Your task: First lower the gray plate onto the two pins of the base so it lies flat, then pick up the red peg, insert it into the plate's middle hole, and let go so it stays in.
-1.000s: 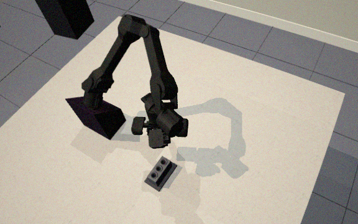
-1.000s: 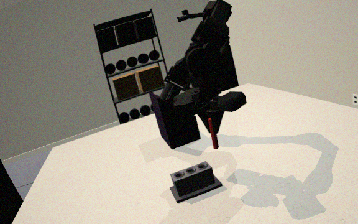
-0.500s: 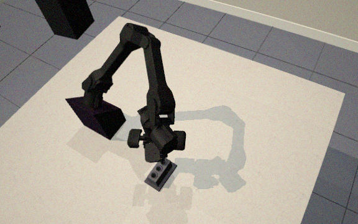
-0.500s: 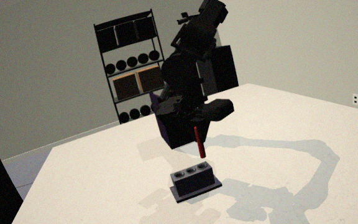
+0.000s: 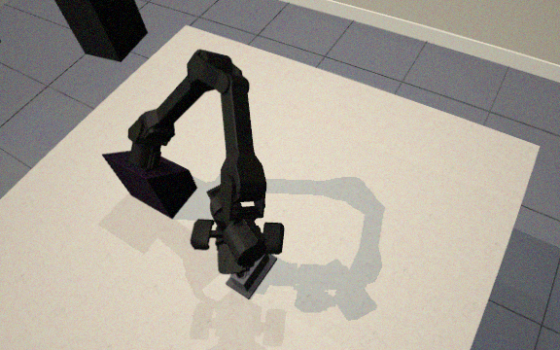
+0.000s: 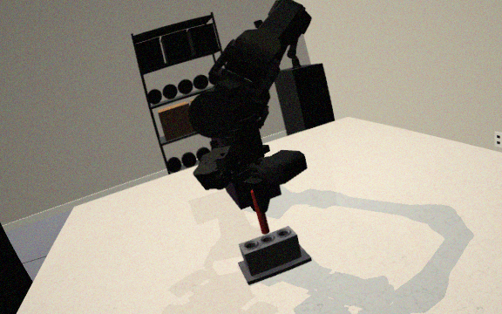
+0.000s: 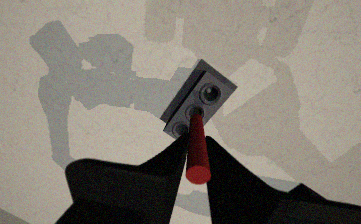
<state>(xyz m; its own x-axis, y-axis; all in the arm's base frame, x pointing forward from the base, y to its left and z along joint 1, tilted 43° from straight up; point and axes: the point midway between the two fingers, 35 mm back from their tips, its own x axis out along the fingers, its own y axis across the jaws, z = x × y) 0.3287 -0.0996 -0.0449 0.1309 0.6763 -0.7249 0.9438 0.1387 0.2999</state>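
The gray plate is 7 cm below my gripper tip. The rest, counted from my gripper tip: red peg (right at my gripper tip); then base (10 cm below).
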